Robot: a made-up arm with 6 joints.
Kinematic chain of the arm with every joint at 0, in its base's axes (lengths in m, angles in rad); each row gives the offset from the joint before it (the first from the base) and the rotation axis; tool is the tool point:
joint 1: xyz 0 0 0.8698 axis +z
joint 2: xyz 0.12 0 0 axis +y
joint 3: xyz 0 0 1.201 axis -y
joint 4: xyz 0 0 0.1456 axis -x
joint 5: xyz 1.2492 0 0 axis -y
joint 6: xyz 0.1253 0 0 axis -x
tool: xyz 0 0 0
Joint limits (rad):
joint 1: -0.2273..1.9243
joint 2: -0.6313..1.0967
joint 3: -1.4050..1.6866
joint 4: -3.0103..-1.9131
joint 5: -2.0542..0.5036
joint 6: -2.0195..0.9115
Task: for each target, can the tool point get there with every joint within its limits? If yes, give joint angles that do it. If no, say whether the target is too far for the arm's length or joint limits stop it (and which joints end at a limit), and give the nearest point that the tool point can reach.
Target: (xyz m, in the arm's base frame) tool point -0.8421 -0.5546 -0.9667
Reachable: no: joint limits stop it (at a limit: joint 1, joint 2, joint 4) | nearest point -0.2311 0.4386 0.2453 | short by 1.682 m
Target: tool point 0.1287 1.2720 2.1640
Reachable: yes | joints 1.3988 -0.0930 -0.1990 -2.3305 -1.5704 -0.1438
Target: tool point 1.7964 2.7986 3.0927
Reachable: no: too far | nearest point 1.2118 1.8879 2.3423 | short by 1.317 m
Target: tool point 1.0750 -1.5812 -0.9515
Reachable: no: joint limits stop it (at a limit: joint 1, joint 2, joint 4, joint 5) | nearest point 1.2653 -0.3511 0.0590 | short by 1.603 m
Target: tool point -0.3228 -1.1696 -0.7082
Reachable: no: joint limits stop it (at a limit: joint 1, joint 2, joint 4, joint 5) | nearest point 0.4755 -0.1685 0.2391 | short by 1.593 m
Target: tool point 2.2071 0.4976 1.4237
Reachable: yes | joints 0.2178 0.7316 0.3702 -2.4359 -0.1095 -1.1454
